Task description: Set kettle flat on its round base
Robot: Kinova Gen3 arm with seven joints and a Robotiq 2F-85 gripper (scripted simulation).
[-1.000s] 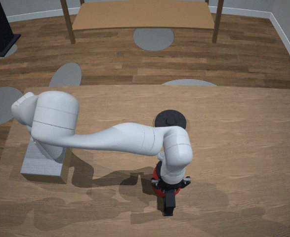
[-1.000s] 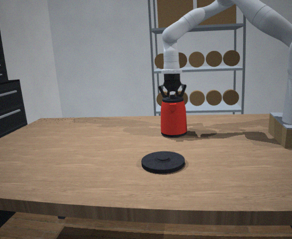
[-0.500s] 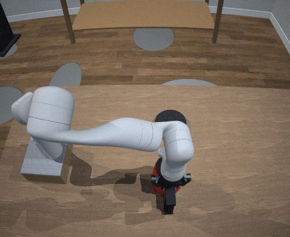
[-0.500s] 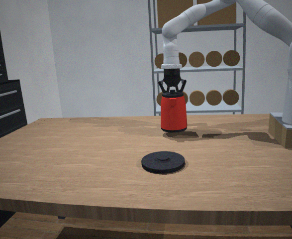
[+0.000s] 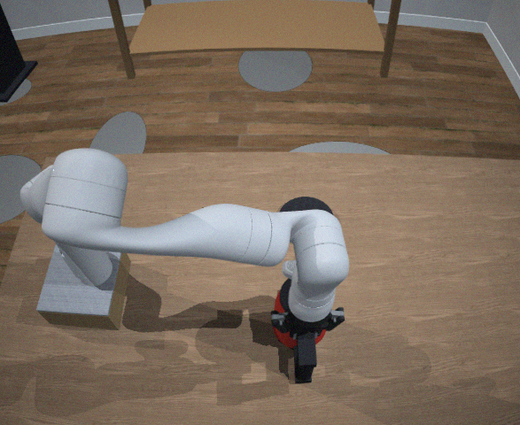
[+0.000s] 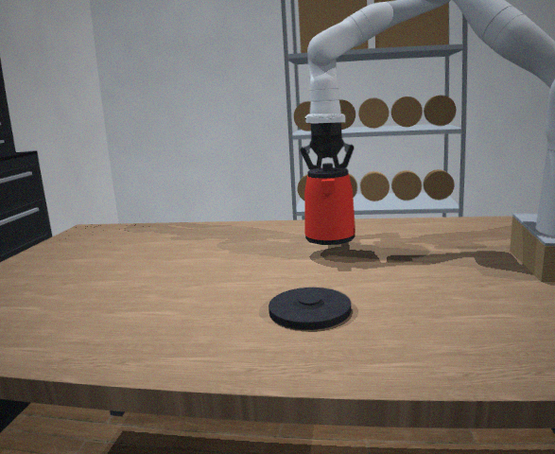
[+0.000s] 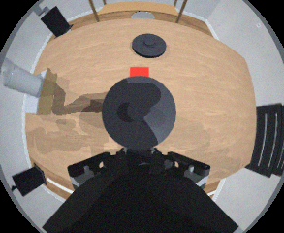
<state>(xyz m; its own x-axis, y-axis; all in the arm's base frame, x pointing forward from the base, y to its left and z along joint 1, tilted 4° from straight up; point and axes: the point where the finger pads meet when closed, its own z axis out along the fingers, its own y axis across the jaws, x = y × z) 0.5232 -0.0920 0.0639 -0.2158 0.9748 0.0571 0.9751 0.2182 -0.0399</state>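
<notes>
Right now the red kettle is 40 mm below my hand, 30 mm to the left of it and 10 mm behind it. From my hand the other things lie so: round black base (380 mm to the left, 160 mm below, 40 mm behind).
</notes>
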